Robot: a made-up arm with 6 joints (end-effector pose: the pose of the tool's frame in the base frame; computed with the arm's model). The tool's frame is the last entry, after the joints.
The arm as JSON. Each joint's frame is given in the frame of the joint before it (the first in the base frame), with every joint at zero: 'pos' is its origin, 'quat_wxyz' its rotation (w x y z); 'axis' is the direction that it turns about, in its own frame. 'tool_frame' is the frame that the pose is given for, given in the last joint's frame.
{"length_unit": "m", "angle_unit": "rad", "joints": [
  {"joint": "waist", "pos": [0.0, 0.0, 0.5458], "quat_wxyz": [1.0, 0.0, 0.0, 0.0], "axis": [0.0, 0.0, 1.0]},
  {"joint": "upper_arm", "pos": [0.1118, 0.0, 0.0], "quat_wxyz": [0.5, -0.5, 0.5, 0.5], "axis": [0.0, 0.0, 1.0]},
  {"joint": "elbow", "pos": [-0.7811, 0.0, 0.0], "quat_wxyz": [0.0, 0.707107, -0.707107, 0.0], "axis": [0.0, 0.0, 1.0]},
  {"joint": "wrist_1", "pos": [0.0, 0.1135, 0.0], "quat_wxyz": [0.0, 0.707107, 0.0, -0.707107], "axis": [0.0, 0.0, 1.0]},
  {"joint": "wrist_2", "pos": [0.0, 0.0, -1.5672], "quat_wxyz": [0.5, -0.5, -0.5, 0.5], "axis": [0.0, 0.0, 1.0]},
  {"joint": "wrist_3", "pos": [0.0, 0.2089, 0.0], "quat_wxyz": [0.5, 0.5, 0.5, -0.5], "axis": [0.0, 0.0, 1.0]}
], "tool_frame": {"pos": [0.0, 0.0, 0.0], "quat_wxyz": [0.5, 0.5, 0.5, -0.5]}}
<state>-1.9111 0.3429 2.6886 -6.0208 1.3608 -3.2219</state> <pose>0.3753 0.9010 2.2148 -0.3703 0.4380 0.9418</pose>
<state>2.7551 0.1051 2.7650 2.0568 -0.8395 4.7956</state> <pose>1.3532 -0.4023 1.9483 2.3611 0.3948 0.1580</pose>
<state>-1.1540 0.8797 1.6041 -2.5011 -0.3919 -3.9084</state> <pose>0.8186 -1.7311 2.3431 -0.5446 -0.8889 -0.7586</pose>
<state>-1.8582 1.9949 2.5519 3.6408 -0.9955 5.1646</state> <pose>-0.5174 -2.0464 1.3399 1.9576 -0.8563 1.1904</pose>
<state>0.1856 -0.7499 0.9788 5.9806 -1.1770 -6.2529</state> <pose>-0.6100 -0.0560 2.7553 0.0582 -0.5523 0.4768</pose>
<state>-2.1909 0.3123 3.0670 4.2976 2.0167 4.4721</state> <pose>0.4584 0.9387 1.8117 0.2557 -0.4542 3.0283</pose>
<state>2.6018 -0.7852 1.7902 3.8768 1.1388 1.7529</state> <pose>1.6286 -0.8274 2.0088 2.5337 1.0153 1.5423</pose>
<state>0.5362 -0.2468 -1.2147 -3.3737 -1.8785 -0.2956</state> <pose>0.9061 0.4852 0.2387 -2.3311 -0.5030 -1.0651</pose>
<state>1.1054 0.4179 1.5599 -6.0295 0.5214 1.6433</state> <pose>0.4079 0.8704 2.9388 -0.5523 -1.6194 -0.6625</pose>
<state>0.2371 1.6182 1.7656 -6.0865 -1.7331 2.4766</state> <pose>2.3636 0.5297 0.6463 -2.1055 0.6634 1.9563</pose>
